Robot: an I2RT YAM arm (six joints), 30 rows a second.
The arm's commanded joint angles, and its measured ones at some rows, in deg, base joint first. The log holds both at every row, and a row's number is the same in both.
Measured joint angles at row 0:
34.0 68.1 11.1 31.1 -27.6 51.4
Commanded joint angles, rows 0 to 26:
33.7 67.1 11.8 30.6 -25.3 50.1
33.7 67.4 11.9 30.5 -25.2 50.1
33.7 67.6 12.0 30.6 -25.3 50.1
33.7 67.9 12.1 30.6 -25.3 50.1
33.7 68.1 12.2 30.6 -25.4 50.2
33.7 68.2 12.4 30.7 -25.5 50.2
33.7 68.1 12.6 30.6 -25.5 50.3
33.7 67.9 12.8 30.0 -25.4 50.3
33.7 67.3 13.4 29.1 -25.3 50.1
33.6 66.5 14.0 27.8 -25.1 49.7
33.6 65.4 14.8 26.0 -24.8 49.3
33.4 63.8 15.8 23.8 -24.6 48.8
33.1 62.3 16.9 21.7 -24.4 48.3
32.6 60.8 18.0 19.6 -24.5 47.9
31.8 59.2 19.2 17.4 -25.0 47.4
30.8 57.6 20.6 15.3 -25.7 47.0
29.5 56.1 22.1 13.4 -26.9 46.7
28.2 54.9 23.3 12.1 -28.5 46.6
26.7 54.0 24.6 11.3 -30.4 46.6
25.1 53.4 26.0 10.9 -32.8 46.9
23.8 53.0 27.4 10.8 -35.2 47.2
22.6 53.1 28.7 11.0 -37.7 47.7
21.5 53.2 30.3 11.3 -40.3 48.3
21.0 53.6 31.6 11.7 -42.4 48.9
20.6 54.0 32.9 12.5 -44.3 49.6
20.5 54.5 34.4 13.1 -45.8 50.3
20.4 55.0 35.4 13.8 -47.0 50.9
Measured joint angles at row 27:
20.6 54.8 31.7 8.8 -38.3 49.2
